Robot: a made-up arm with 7 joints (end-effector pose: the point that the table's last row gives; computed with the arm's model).
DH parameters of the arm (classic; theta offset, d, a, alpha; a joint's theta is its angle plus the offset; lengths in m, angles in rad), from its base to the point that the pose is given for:
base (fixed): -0.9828 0 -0.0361 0
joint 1: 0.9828 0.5 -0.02 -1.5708
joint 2: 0 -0.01 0.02 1.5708
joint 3: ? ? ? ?
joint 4: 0 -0.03 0.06 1.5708
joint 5: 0 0.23 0.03 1.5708
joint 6: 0 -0.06 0.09 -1.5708
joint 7: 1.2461 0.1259 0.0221 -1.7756
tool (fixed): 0.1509 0.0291 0 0
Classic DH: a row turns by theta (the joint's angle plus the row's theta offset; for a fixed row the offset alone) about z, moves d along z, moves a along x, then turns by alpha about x.
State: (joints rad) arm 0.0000 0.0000 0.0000 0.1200 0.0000 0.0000 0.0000
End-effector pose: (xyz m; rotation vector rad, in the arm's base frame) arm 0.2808 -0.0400 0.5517 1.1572 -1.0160 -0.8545
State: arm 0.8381 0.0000 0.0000 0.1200 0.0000 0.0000 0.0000
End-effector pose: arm 0.2332 0.2068 0.5517 1.4156 -0.4402 -0.1818
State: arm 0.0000 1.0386 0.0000 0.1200 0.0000 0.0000 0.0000
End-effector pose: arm 0.1673 -0.0400 0.2498 0.5506 -0.1521 -1.2483
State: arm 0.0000 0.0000 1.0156 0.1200 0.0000 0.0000 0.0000
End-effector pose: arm 0.1895 0.2440 0.5517 1.4466 -0.3124 -0.0380
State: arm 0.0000 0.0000 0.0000 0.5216 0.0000 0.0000 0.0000
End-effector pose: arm 0.3931 -0.0400 0.6563 1.3604 -1.3408 -0.6326
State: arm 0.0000 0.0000 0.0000 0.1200 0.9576 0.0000 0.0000
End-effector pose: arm 0.1655 -0.0836 0.5378 0.7232 -1.5575 -1.6653
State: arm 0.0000 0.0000 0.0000 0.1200 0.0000 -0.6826 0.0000
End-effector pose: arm 0.3318 -0.0400 0.6294 1.4894 -1.5626 -0.4522
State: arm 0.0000 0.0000 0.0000 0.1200 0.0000 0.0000 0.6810
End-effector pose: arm 0.2664 -0.0207 0.5500 0.8768 -1.4114 -1.4342
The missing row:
joint 3: 0 0.38 0.1 1.5708
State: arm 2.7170 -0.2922 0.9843 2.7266 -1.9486 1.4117 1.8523
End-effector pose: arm 0.0601 -0.0847 1.2176 -2.3896 -0.6964 1.9036
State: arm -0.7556 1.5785 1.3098 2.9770 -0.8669 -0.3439 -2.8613
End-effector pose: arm 0.4688 -0.4630 0.6275 -0.3044 -0.5722 0.9526
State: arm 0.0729 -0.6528 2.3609 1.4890 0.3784 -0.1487 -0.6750
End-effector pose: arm -0.5484 0.3753 0.7694 -2.3903 -0.8505 -1.8232
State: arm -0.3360 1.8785 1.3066 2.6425 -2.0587 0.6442 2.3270
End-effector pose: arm 0.6963 0.0086 0.2591 -0.6562 2.1165 1.9347
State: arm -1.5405 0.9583 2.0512 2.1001 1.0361 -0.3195 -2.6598
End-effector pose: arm 0.3246 -0.4659 0.8557 0.9522 -2.5268 0.7508
